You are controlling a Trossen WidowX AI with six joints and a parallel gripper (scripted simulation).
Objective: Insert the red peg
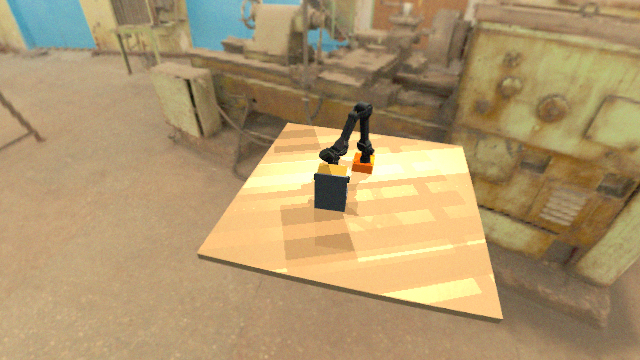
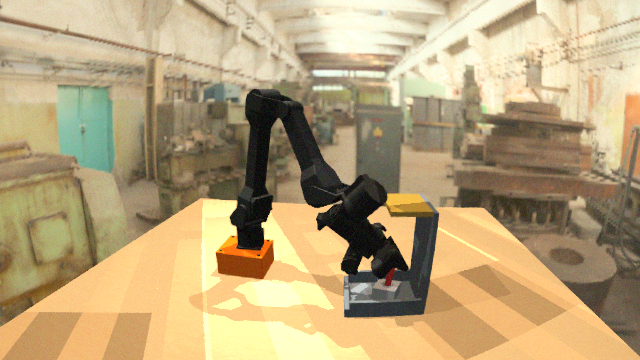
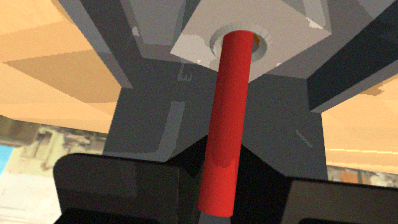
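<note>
Right now the red peg is 4 cm behind my gripper tip and 1 cm below it. The rest, counted from my gripper tip: yellow roof: 2 cm behind, 14 cm above; box back wall: 3 cm ahead, 4 cm above.
</note>
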